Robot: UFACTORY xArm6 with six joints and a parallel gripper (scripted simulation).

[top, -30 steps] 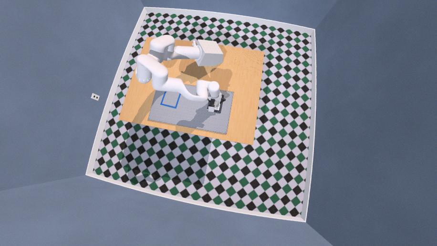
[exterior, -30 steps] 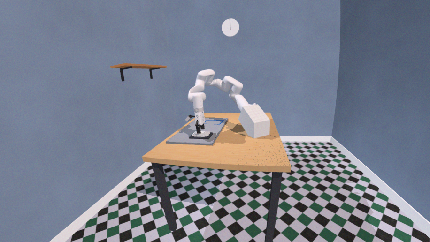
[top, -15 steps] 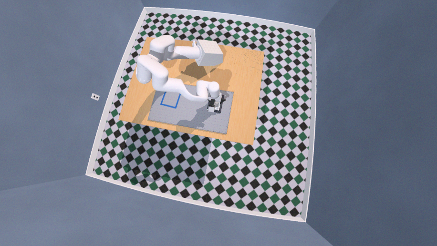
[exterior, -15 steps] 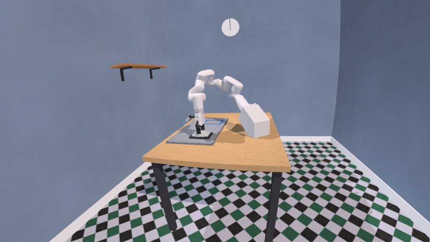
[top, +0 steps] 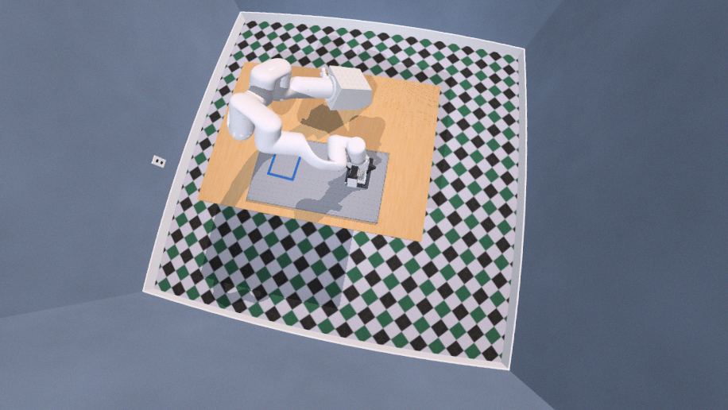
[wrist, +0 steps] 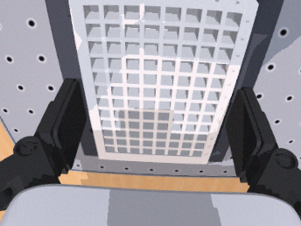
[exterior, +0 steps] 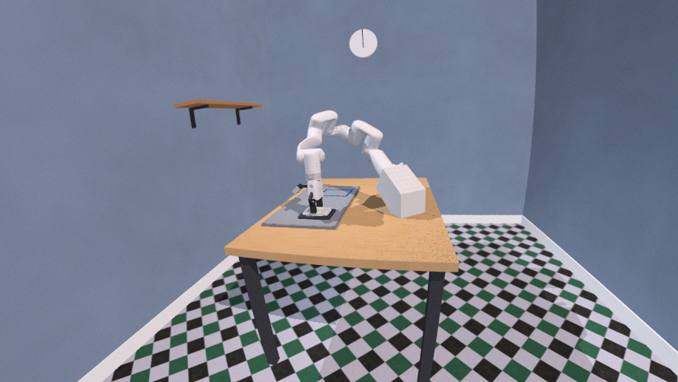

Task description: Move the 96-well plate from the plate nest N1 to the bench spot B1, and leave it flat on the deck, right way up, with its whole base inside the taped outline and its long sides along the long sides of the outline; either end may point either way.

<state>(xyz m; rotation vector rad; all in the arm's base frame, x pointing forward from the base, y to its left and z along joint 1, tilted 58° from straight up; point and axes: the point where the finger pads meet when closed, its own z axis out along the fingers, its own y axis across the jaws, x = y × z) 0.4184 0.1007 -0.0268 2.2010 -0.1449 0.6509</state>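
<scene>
Right now the white 96-well plate is 2 cm below my hand. From my hand the other things lie so: dark plate nest N1: 3 cm below.
</scene>
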